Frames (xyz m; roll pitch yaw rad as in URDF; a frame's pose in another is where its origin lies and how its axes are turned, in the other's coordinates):
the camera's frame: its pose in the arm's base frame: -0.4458 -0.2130 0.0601 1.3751 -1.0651 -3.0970
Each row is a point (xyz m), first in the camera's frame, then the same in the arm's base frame.
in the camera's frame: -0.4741 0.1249 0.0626
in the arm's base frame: -0.1003 -0.1604 -0.2894
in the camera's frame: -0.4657 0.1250 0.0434
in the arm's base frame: -0.1067 -0.1796 -0.2838
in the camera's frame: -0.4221 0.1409 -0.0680
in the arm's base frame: -0.1281 -0.2930 -0.2486
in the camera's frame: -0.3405 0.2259 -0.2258
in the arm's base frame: -0.1139 -0.4639 -0.1517
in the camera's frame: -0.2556 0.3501 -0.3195
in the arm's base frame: -0.0593 -0.5776 -0.0272
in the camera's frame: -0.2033 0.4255 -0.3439
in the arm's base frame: -0.0224 -0.6146 0.0520
